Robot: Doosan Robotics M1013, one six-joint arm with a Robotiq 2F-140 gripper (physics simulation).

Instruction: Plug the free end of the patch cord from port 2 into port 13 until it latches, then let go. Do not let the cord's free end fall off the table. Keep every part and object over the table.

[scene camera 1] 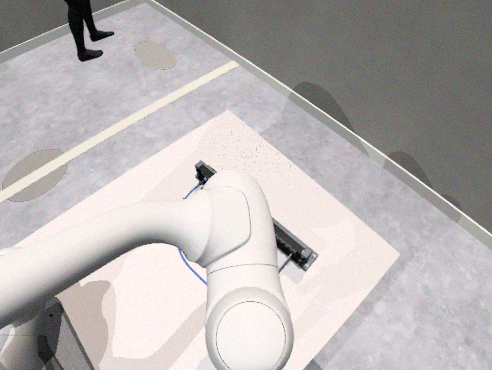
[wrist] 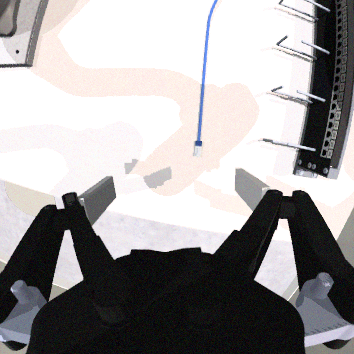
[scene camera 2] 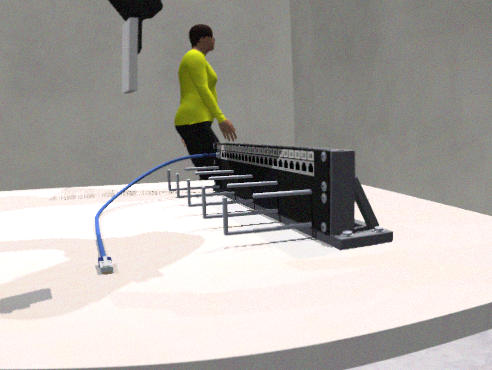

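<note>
The blue patch cord runs from a port near the far end of the black patch panel. It arcs down to its free plug, a clear plug with a blue boot that lies on the table. My gripper is open and empty, high above the table. In the wrist view the plug lies ahead of the gap between the fingertips, right of its middle. A finger pad shows high up in scene camera 2. Port 13's number cannot be read. The arm hides the plug in scene camera 1.
Metal cable-guide rods stick out from the panel's front, between the ports' side and the plug. The table has its edge beyond my fingers in the wrist view. A person stands beyond the table.
</note>
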